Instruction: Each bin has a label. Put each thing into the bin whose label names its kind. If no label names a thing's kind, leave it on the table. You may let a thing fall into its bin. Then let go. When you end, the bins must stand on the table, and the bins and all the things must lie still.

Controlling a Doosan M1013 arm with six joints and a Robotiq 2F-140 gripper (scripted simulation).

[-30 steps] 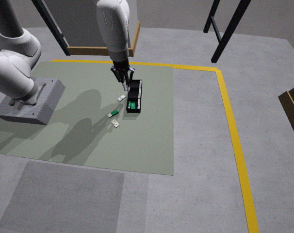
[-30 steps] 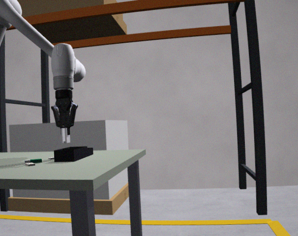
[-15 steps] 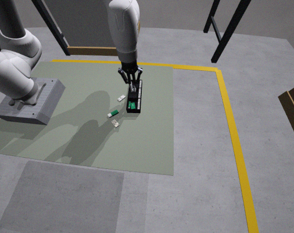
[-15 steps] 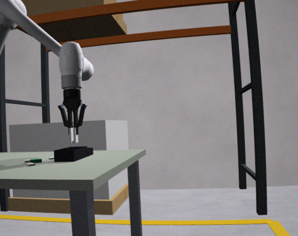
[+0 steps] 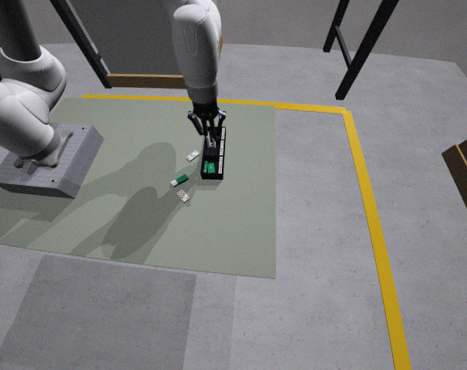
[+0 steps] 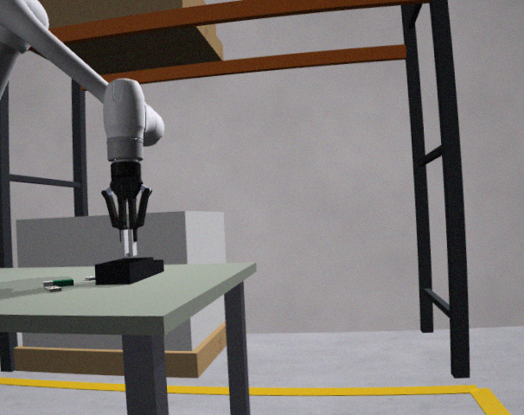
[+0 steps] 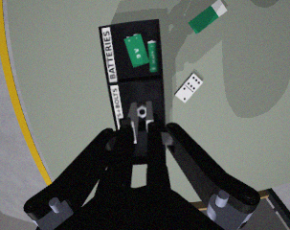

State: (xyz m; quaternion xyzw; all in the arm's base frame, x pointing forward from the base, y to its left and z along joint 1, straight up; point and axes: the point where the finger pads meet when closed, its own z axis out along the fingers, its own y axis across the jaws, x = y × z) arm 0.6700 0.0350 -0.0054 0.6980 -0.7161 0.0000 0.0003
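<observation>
Right now the green-and-white stick is 130 mm behind my hand, 140 mm to the right of it and 80 mm below it. Also, from my hand: cylindrical battery (30 mm behind, 70 mm to the right, 70 mm below); then green battery (100 mm to the right, 70 mm below); then nut (30 mm below).
</observation>
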